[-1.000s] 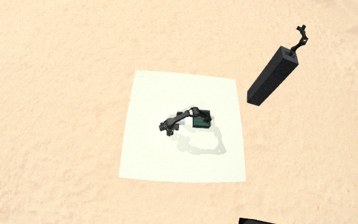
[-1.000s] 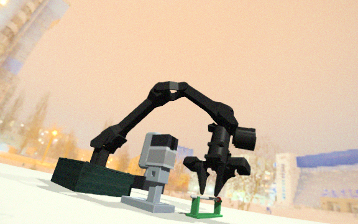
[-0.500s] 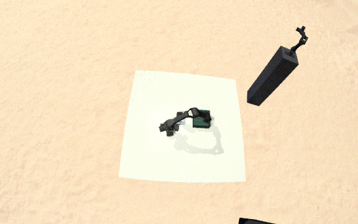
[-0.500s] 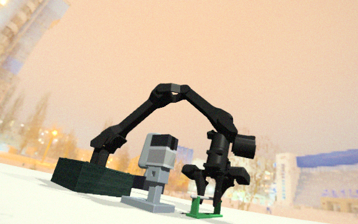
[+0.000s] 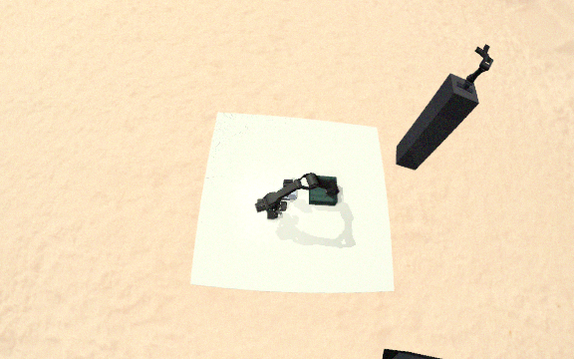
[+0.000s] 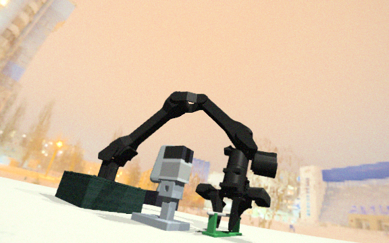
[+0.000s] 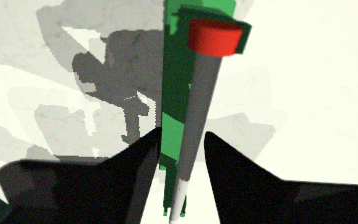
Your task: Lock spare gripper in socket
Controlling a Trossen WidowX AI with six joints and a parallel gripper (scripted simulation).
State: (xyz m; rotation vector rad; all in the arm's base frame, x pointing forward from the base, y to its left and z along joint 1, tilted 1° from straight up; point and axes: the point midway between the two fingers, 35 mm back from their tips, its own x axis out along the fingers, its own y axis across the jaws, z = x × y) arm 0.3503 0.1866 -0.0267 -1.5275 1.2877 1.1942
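Right now the green cradle is 10 mm to the left of my gripper tip and 10 mm above it. Round my gripper tip: spare gripper: 120 mm to the right, 110 mm above, 70 mm behind; grey mount: 120 mm to the right, 80 mm behind, 40 mm above.
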